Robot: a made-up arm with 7 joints.
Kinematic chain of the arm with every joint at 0, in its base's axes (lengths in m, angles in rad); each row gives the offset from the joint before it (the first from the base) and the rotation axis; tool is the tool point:
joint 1: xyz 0 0 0 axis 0 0.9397 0.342
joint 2: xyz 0 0 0 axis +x
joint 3: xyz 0 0 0 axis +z
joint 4: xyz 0.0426 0 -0.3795 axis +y
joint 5: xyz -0.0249 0 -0.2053 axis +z
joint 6: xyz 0 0 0 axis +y
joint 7: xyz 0 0 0 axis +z
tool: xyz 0 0 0
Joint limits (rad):
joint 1: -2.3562..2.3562
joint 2: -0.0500..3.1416
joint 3: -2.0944..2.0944
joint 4: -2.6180..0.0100
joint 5: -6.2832..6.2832
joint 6: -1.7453..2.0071
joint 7: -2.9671..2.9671
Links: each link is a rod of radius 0.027 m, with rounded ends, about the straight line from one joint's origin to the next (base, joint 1, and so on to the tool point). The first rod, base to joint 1, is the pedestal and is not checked.
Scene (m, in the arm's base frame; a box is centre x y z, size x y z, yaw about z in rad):
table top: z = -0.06
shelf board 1: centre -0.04 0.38 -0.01 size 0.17 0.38 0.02 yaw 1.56
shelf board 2: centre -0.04 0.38 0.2 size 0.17 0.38 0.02 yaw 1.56
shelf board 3: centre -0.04 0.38 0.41 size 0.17 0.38 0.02 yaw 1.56
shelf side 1: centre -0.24 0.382 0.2 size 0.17 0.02 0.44 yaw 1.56
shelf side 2: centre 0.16 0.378 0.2 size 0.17 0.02 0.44 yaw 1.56
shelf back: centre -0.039 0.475 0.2 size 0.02 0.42 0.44 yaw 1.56
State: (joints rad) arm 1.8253 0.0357 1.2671 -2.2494 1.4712 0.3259 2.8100
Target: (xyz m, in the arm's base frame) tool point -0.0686 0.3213 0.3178
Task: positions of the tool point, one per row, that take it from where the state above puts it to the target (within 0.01 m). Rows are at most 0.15 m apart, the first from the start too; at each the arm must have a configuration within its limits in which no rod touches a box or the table.
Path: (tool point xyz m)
1: -0.3035 0.1614 0.1530
2: -0.2454 0.2189 0.2357
3: -0.1628 0.2724 0.2925
4: -0.0686 0.3213 0.3178

